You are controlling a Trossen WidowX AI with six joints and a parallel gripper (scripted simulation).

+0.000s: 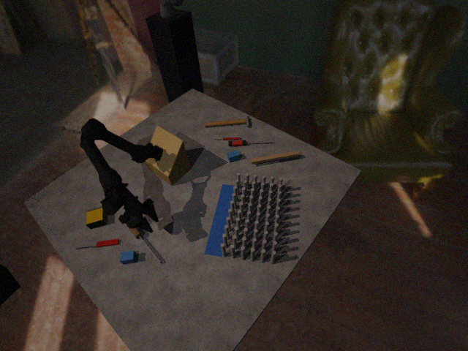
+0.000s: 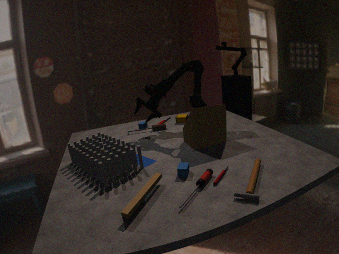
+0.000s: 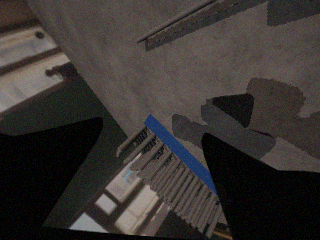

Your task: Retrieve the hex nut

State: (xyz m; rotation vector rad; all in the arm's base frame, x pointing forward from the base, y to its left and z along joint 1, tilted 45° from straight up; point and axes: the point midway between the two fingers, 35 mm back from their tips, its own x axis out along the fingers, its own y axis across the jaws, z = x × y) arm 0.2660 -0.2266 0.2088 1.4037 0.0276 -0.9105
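Now: the brown-handled hook tool 10 cm below my gripper tip, 7 cm to the right of it and 3 cm behind it. Also, from my gripper tip: yellow block 34 cm behind, 11 cm to the right, 9 cm below; blue taped strip 24 cm to the left, 16 cm ahead, 12 cm below.
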